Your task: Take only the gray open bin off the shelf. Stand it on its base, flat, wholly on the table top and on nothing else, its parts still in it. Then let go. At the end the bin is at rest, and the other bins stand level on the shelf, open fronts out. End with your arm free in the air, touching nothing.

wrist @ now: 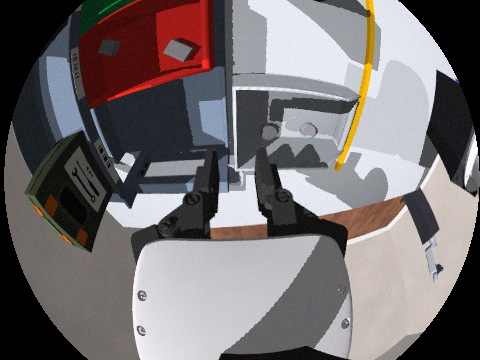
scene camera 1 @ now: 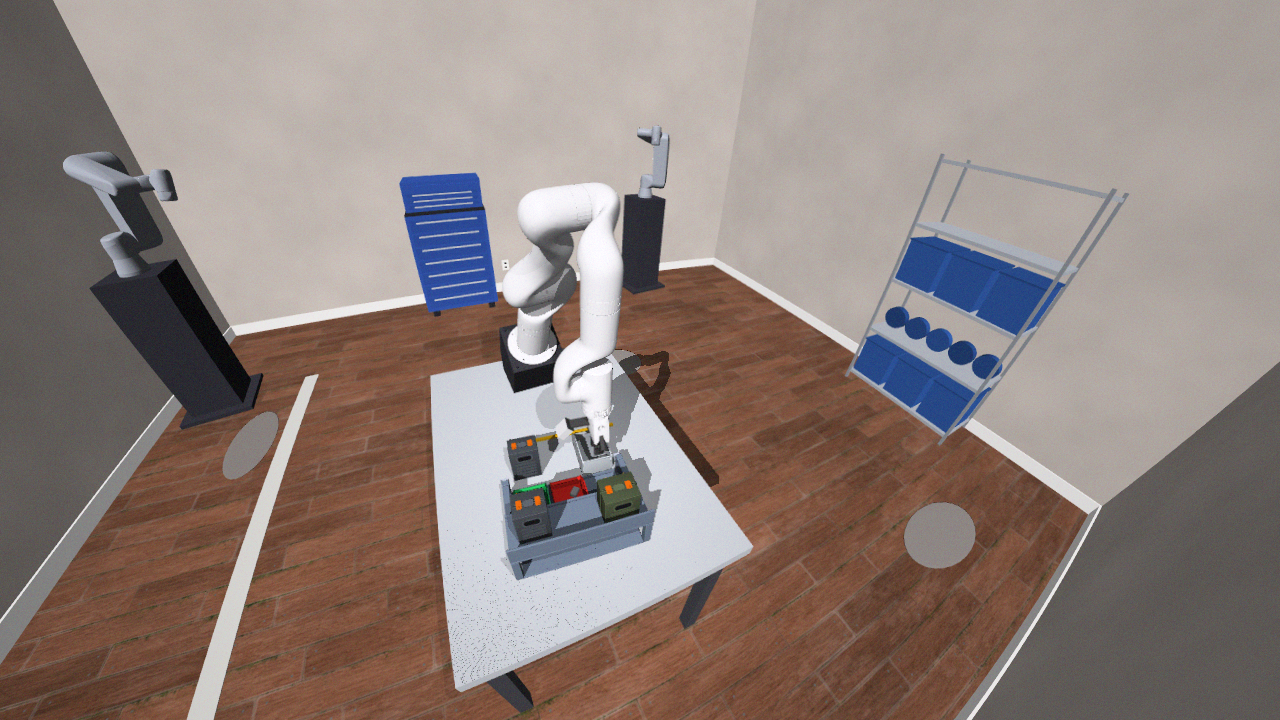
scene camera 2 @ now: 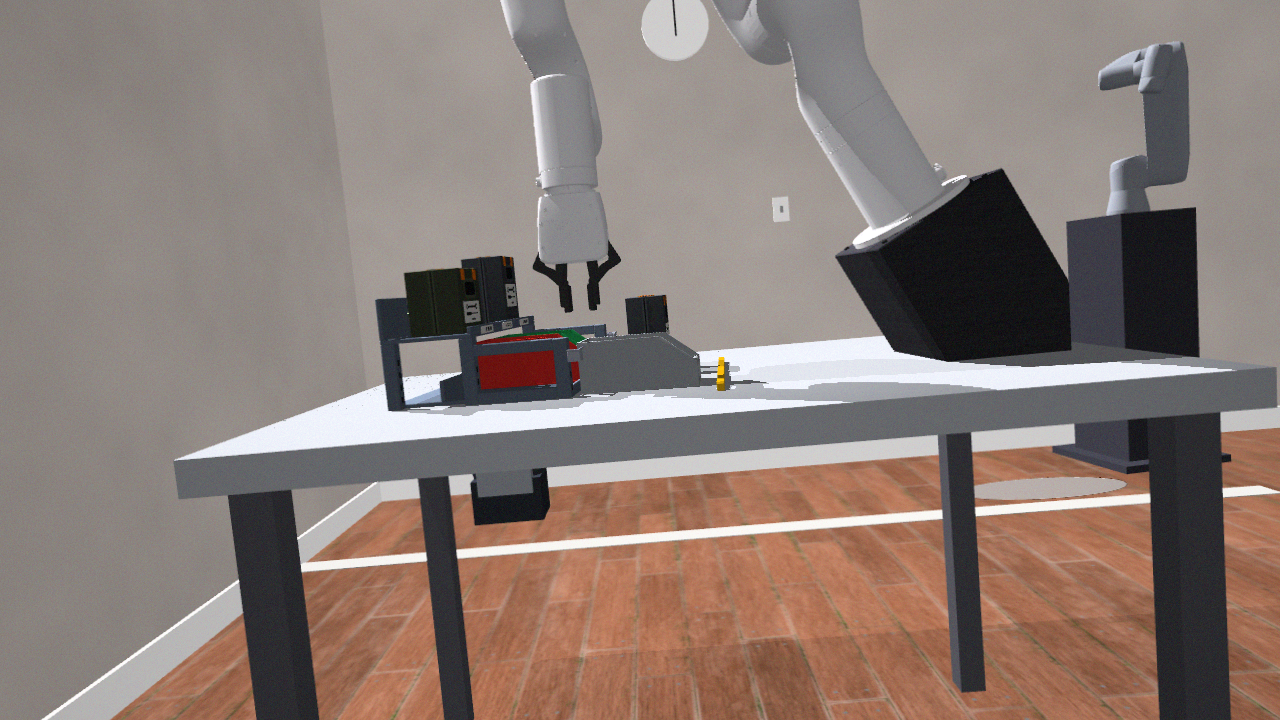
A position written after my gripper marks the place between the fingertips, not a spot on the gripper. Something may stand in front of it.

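Observation:
Red bin (scene camera 2: 531, 368), (wrist: 140, 63). Gray bin (scene camera 2: 648, 361), (wrist: 286, 103). My gripper (scene camera 2: 581, 311), (wrist: 236, 162), (scene camera 1: 597, 449).

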